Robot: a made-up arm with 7 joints. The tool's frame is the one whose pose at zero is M. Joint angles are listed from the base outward.
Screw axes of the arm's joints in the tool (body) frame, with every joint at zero. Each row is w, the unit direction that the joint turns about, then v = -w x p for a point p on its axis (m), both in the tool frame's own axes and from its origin. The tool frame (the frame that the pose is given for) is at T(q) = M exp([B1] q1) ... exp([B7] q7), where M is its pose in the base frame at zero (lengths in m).
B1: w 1 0 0 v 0 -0.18 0.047
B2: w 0 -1 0 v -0.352 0 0.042
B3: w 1 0 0 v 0 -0.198 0.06
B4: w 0 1 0 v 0.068 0 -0.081
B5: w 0 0 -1 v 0.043 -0.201 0
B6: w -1 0 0 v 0 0.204 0.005
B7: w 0 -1 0 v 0.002 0 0.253
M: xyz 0.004 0.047 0.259 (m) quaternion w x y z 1 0 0 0
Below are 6 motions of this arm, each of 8 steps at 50 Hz.
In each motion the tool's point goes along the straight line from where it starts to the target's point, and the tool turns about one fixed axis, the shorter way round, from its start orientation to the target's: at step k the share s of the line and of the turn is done. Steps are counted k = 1, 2, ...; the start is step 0. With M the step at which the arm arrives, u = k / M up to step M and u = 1 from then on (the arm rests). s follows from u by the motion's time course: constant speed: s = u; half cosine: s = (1 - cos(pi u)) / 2; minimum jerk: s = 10 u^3 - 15 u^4 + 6 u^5.
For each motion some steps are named. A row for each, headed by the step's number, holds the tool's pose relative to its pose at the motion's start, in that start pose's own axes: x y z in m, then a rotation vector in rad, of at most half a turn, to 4 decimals.
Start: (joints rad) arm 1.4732 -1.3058 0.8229 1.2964 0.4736 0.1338 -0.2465
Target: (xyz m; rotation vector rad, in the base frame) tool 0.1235 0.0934 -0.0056 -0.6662 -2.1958 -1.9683
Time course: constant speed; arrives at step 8
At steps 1, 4, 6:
1: 0.0002 -0.0015 -0.0018 0.0098 0.0046 0.0089
4: 0.0006 -0.0062 -0.0071 0.0391 0.0183 0.0357
6: 0.0009 -0.0092 -0.0107 0.0586 0.0275 0.0536

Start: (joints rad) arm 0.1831 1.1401 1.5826 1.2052 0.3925 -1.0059 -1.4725
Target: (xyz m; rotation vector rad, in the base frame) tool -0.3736 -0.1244 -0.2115 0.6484 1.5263 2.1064
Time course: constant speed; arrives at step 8
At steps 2, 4, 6, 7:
2: 0.0032 0.0030 0.0035 0.0029 -0.0164 -0.0021
4: 0.0064 0.0061 0.0070 0.0057 -0.0327 -0.0041
6: 0.0095 0.0091 0.0106 0.0086 -0.0491 -0.0062
7: 0.0111 0.0106 0.0123 0.0100 -0.0572 -0.0073

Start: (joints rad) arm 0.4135 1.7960 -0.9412 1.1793 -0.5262 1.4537 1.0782
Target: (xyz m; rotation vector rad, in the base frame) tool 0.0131 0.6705 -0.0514 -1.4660 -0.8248 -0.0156
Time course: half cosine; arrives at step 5
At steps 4, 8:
4: 0.0035 -0.0033 -0.0023 -0.0055 0.0190 -0.0063
8: 0.0038 -0.0036 -0.0025 -0.0061 0.0210 -0.0070

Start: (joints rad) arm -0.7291 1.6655 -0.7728 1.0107 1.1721 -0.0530 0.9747
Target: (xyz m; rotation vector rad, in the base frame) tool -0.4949 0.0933 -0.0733 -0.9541 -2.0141 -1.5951
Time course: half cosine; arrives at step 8
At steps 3, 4, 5, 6, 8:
3: 0.0025 -0.0018 -0.0018 -0.0382 0.0280 -0.0116
4: 0.0041 -0.0029 -0.0029 -0.0619 0.0453 -0.0188
5: 0.0057 -0.0040 -0.0040 -0.0856 0.0626 -0.0260
6: 0.0070 -0.0049 -0.0049 -0.1057 0.0773 -0.0321
8: 0.0082 -0.0058 -0.0058 -0.1238 0.0906 -0.0376

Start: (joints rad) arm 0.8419 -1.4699 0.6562 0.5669 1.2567 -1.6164 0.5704
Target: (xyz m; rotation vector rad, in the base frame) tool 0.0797 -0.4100 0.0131 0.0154 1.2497 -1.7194
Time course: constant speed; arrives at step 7
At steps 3, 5, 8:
3: 0.0063 0.0028 0.0016 -0.0254 0.0040 -0.0019
5: 0.0106 0.0047 0.0027 -0.0424 0.0066 -0.0032
8: 0.0148 0.0066 0.0038 -0.0594 0.0092 -0.0045

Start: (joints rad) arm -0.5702 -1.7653 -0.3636 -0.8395 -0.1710 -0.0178 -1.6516
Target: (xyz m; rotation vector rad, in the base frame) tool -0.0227 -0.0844 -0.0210 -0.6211 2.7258 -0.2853
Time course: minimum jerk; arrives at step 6
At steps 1, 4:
1: -0.0002 0.0001 -0.0001 -0.0006 0.0024 0.0020
4: -0.0049 0.0013 -0.0026 -0.0134 0.0542 0.0450

